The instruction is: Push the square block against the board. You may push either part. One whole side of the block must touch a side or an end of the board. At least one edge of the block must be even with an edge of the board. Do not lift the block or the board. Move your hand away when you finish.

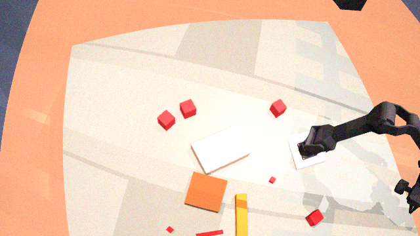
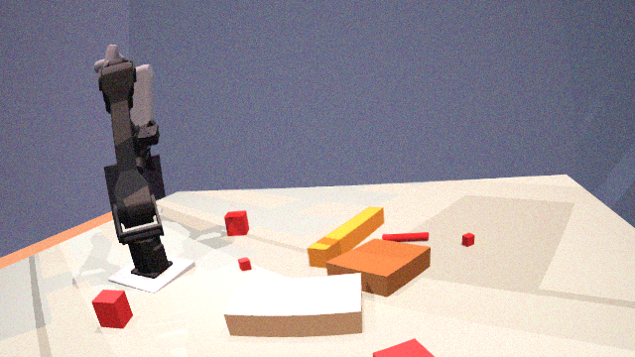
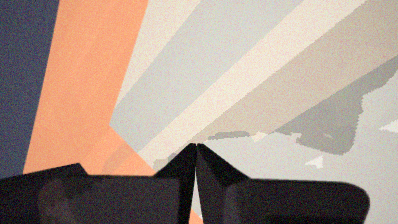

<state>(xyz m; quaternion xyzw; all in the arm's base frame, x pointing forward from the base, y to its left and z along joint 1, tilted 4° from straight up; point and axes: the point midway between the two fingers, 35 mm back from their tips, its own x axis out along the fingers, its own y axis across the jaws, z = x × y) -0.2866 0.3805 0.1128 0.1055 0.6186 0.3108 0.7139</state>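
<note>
The orange-yellow bar is 59 cm ahead of my gripper tip, 21 cm to the right of it and 11 cm below it. Round my gripper tip: square block (66 cm ahead, 35 cm to the right, 11 cm below); then red rod (68 cm ahead, 21 cm to the right, 12 cm below).
</note>
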